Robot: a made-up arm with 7 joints. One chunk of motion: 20 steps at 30 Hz.
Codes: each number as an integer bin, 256 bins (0 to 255) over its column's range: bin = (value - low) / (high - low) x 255, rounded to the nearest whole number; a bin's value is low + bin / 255 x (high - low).
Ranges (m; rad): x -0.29..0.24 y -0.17..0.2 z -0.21..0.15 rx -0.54..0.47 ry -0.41..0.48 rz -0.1..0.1
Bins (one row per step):
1: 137 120 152 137 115 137
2: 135 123 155 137 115 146
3: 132 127 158 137 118 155
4: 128 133 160 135 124 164
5: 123 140 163 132 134 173
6: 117 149 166 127 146 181
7: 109 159 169 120 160 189
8: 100 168 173 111 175 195
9: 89 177 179 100 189 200
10: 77 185 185 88 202 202
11: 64 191 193 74 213 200
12: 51 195 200 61 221 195
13: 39 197 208 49 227 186
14: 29 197 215 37 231 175
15: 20 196 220 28 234 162
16: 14 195 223 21 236 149
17: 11 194 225 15 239 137
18: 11 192 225 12 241 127
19: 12 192 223 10 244 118
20: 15 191 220 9 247 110
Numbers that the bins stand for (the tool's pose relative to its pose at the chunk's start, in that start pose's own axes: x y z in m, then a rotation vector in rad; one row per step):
1: -0.0053 0.0041 0.0046 0.0026 -0.0086 0.0075
2: -0.0094 0.0085 0.0088 0.0026 -0.0086 0.0145
3: -0.0156 0.0143 0.0131 0.0026 0.0018 0.0216
4: -0.0240 0.0230 0.0159 -0.0053 0.0228 0.0286
5: -0.0344 0.0331 0.0201 -0.0172 0.0577 0.0357
6: -0.0468 0.0462 0.0244 -0.0370 0.0996 0.0420
7: -0.0635 0.0607 0.0286 -0.0647 0.1484 0.0482
8: -0.0822 0.0738 0.0342 -0.1004 0.2008 0.0529
9: -0.1050 0.0868 0.0427 -0.1439 0.2496 0.0569
10: -0.1300 0.0984 0.0512 -0.1915 0.2950 0.0584
11: -0.1570 0.1071 0.0625 -0.2469 0.3334 0.0569
12: -0.1840 0.1129 0.0724 -0.2984 0.3613 0.0529
13: -0.2089 0.1158 0.0836 -0.3459 0.3823 0.0459
14: -0.2297 0.1158 0.0935 -0.3935 0.3962 0.0373
15: -0.2484 0.1144 0.1006 -0.4291 0.4067 0.0271
16: -0.2609 0.1129 0.1048 -0.4568 0.4137 0.0169
17: -0.2671 0.1115 0.1076 -0.4806 0.4242 0.0075
18: -0.2671 0.1086 0.1076 -0.4925 0.4311 -0.0004
19: -0.2651 0.1086 0.1048 -0.5004 0.4416 -0.0075
20: -0.2588 0.1071 0.1006 -0.5044 0.4521 -0.0137

